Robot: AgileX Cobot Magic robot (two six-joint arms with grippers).
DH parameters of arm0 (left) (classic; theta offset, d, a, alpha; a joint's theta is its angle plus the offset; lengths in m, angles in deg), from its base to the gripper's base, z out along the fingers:
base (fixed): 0 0 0 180
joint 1: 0 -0.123 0 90
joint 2: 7.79 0 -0.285 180
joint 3: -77.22 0 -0.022 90
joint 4: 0 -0.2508 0 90
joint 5: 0 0 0.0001 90
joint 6: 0 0.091 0 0
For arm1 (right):
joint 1: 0 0.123 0 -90
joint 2: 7.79 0 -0.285 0
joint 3: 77.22 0 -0.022 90
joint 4: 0 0.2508 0 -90
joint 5: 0 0 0.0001 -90
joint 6: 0 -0.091 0 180
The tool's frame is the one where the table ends.
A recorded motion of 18 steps. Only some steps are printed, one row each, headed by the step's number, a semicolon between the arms.
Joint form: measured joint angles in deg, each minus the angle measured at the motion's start. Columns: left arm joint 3, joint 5, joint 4, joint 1, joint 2, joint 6; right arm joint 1, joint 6, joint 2, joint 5, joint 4, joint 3.
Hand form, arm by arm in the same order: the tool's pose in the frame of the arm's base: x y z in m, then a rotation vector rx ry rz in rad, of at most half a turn. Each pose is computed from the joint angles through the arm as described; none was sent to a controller.
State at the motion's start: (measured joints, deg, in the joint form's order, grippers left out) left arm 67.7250 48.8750 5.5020 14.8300 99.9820 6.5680; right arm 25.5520 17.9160 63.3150 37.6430 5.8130 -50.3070
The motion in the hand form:
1: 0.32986 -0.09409 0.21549 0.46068 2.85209 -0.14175; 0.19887 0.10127 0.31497 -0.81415 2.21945 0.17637
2: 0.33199 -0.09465 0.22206 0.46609 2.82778 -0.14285; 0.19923 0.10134 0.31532 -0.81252 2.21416 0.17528
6: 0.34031 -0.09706 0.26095 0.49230 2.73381 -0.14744; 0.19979 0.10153 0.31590 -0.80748 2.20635 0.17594
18: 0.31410 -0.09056 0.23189 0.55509 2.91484 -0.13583; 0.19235 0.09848 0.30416 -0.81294 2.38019 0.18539
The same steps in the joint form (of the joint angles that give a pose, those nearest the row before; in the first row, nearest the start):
1: 0.57 0.11 -0.05 0.00 -0.34 0.00; 0.00 0.00 0.00 -0.36 0.00 0.00
2: 1.51 0.13 -0.06 0.00 -0.73 0.32; 0.00 0.00 0.00 -0.68 -0.06 0.00
6: 7.75 3.16 -0.13 0.00 -2.52 1.54; 0.00 -0.07 0.00 -1.20 -0.06 0.00
18: 1.01 8.07 -0.13 0.00 -3.26 2.70; 0.00 -3.27 0.72 7.44 -0.58 0.00

